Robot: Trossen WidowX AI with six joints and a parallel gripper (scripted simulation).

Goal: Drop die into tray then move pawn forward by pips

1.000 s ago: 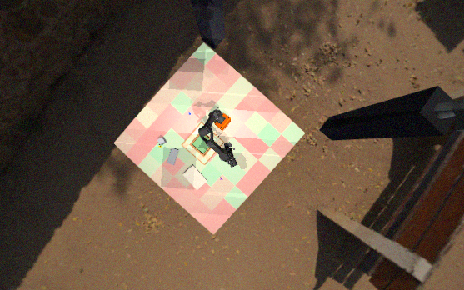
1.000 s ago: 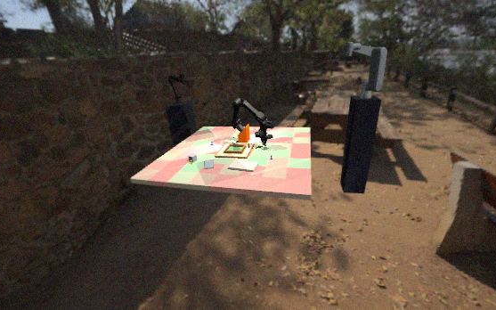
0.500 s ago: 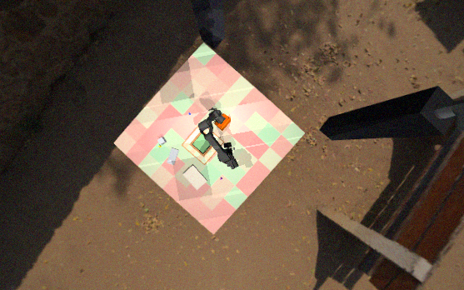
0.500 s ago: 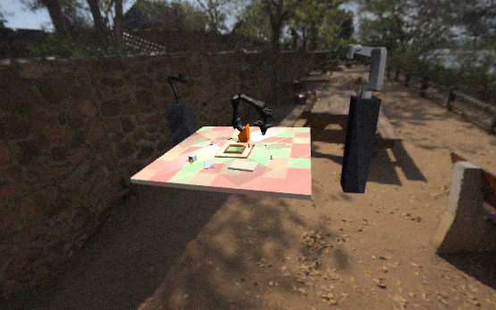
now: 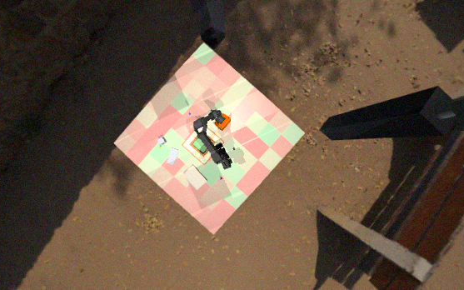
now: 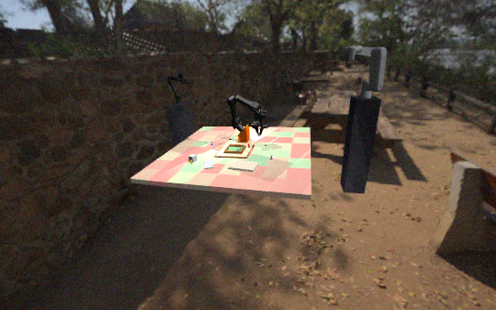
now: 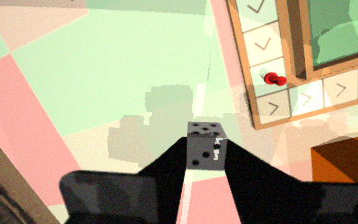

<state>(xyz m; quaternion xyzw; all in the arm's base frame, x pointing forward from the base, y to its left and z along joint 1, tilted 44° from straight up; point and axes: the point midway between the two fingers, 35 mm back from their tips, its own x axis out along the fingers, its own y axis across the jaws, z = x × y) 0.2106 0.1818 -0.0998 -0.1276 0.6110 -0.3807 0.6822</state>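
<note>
My gripper tip is now 11 cm above the red piece and 10 cm to the left of it. The rest, counted from my gripper tip: green dice tray 22 cm to the right, 13 cm below, 6 cm ahead; grey die right at my gripper tip; purple piece 21 cm ahead, 12 cm to the left, 12 cm below.
</note>
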